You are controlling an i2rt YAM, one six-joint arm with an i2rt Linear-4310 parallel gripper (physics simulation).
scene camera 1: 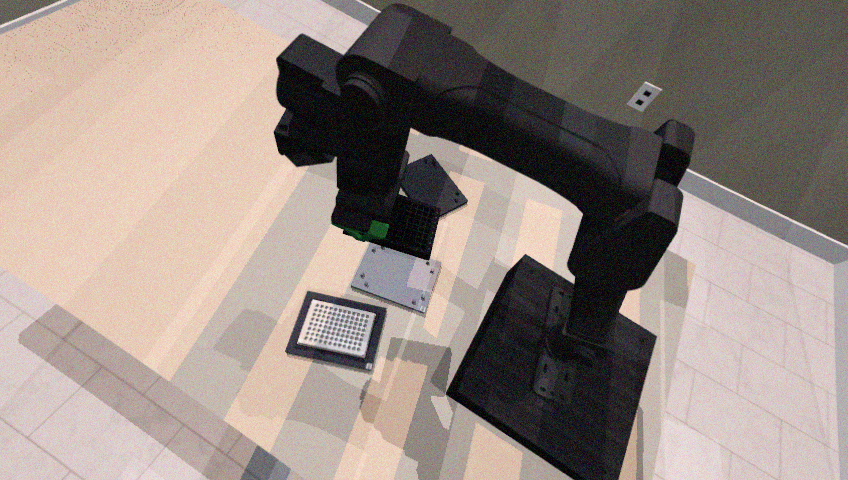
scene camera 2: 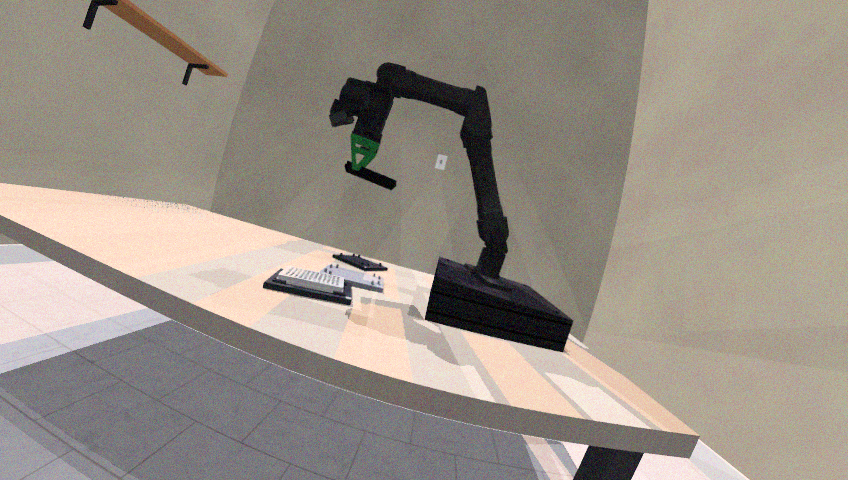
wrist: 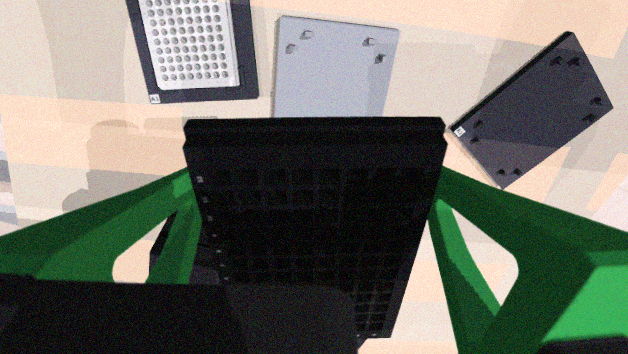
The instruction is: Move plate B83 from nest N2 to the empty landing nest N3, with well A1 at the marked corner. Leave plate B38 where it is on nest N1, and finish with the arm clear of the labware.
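Note:
My gripper (scene camera 1: 380,223) (scene camera 2: 358,167) (wrist: 314,177) is shut on a black well plate (scene camera 1: 417,224) (scene camera 2: 376,178) (wrist: 310,225), its green fingers on two opposite sides. The plate is high above the table; small marks run along its left edge in the wrist view. A white well plate (scene camera 1: 336,327) (scene camera 2: 312,278) (wrist: 192,45) sits on a dark nest (scene camera 1: 376,339) (scene camera 2: 309,295) (wrist: 250,80). A light grey nest (scene camera 1: 386,273) (scene camera 2: 361,278) (wrist: 335,75) is empty, partly hidden by the held plate. An angled dark nest (scene camera 1: 433,184) (scene camera 2: 360,261) (wrist: 535,110) shows no plate. Nest and plate names are not readable.
The arm's black base block (scene camera 1: 493,350) (scene camera 2: 493,315) stands right of the nests in both scene views. A wooden wall shelf (scene camera 2: 166,35) is at the upper left in scene camera 2. The table's front edge (scene camera 2: 333,386) runs below the nests there.

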